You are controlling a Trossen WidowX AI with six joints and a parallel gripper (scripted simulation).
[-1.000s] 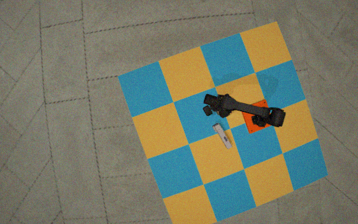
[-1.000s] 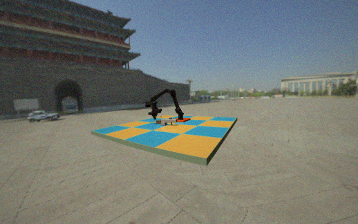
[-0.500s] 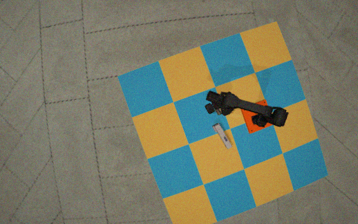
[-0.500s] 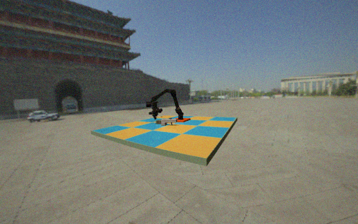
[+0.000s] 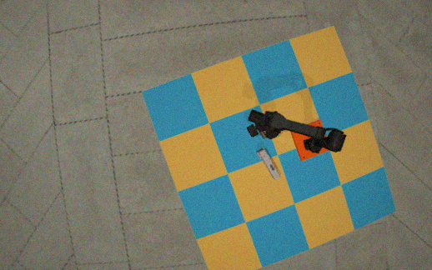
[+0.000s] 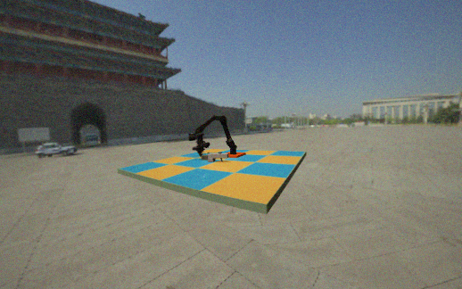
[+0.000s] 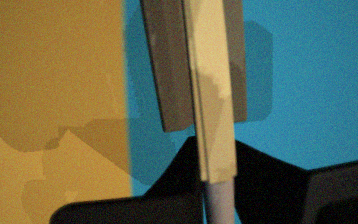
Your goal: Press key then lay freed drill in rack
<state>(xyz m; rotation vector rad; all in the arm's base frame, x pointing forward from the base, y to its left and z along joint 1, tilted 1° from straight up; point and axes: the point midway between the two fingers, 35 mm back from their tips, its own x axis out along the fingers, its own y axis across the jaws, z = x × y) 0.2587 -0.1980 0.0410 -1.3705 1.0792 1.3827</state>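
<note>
My gripper tip is 1 cm past the tan drill, 4 cm to the right of it and 3 cm below it. From my gripper tip the other things lie so: pale grey block (2 cm ahead, 23 cm to the left, 1 cm above); then rack (1 cm behind, 5 cm to the left, 1 cm below).
</note>
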